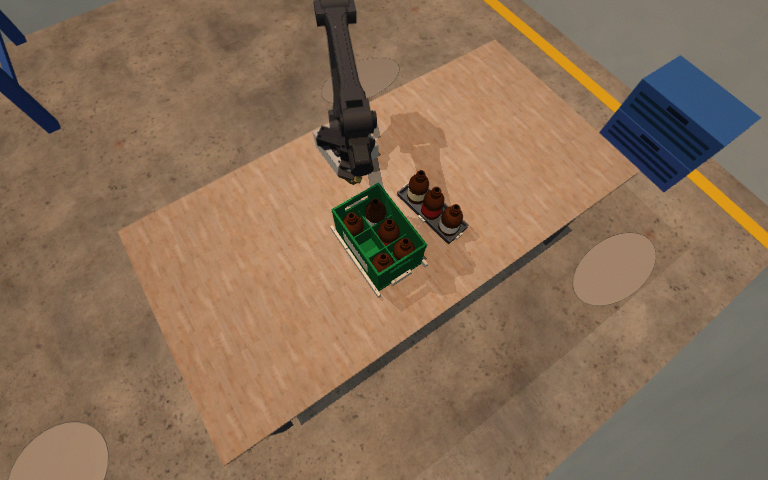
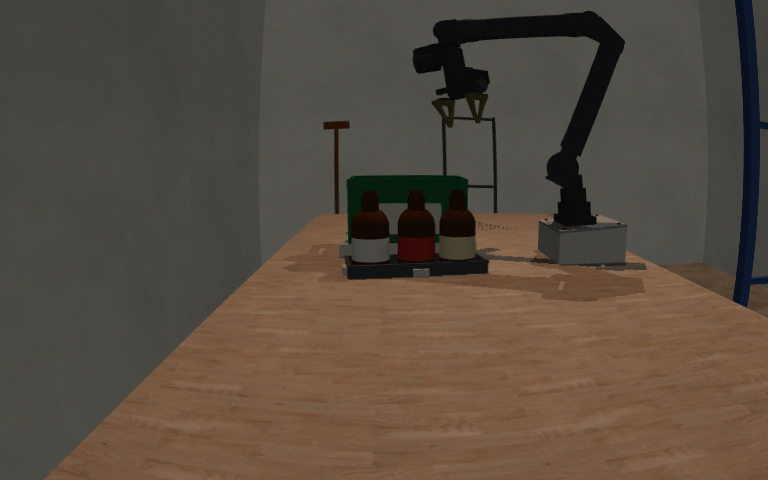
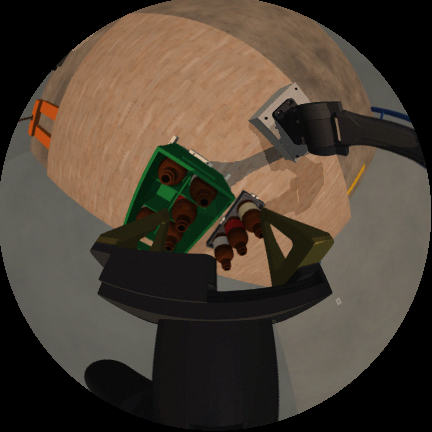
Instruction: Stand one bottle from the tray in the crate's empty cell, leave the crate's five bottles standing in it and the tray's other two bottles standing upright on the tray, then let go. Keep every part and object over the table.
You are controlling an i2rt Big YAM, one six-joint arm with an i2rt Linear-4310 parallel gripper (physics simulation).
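Places are measured from the arm's base along level axes (x ahead, y left, z up), in millimetres.
Where they show: gripper, fingertip midpoint: [image 2: 463, 125] [image 3: 214, 212]; arm's base, link origin: [image 2: 574, 221] [image 3: 292, 121].
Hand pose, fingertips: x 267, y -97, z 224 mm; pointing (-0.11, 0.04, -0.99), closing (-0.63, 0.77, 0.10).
Note:
Things, the pixels of their centre, and the offset from my fingertips. "spot": a spot on its surface instead. Level surfaces: height alone.
- green crate, surface spot: [image 1: 384, 281] spot: dy -78, dx +279, dz -232 mm
- dark tray, surface spot: [image 2: 385, 270] spot: dy +297, dx +185, dz -291 mm
- cream-label bottle, body centre: [image 2: 457, 228] [image 3: 252, 219] [image 1: 418, 185] dy +227, dx +42, dz -223 mm
- red-label bottle, body centre: [image 2: 416, 229] [image 3: 236, 236] [image 1: 433, 201] dy +234, dx +125, dz -223 mm
- white-label bottle, body centre: [image 2: 370, 230] [image 1: 451, 217] [image 3: 223, 252] dy +248, dx +215, dz -223 mm
- table, surface height: dz -306 mm
The green crate [image 1: 384, 281] [image 2: 407, 189] holds five upright brown bottles. Its empty cell [image 1: 369, 244] [image 3: 165, 192] is the middle one of the row away from the tray, between two bottles. The dark tray [image 1: 448, 236] [image 2: 385, 270] stands beside the crate. On it stand upright a cream-label bottle [image 1: 417, 185] [image 2: 457, 226] [image 3: 250, 215], a red-label bottle [image 1: 433, 200] [image 2: 416, 226] [image 3: 236, 234] in the middle and a white-label bottle [image 1: 451, 218] [image 2: 370, 229] [image 3: 223, 250]. My gripper [image 2: 464, 123] [image 3: 214, 212] is open and empty, high above the table and clear of the bottles.
The arm's base block [image 2: 583, 243] [image 3: 270, 122] stands on the table [image 1: 254, 283] at the arm-side edge. Pale strips [image 1: 356, 263] lie along the crate's foot. Blue cabinets [image 1: 679, 124] stand on the floor beyond the table. A blue frame [image 2: 747, 141] stands at the right.

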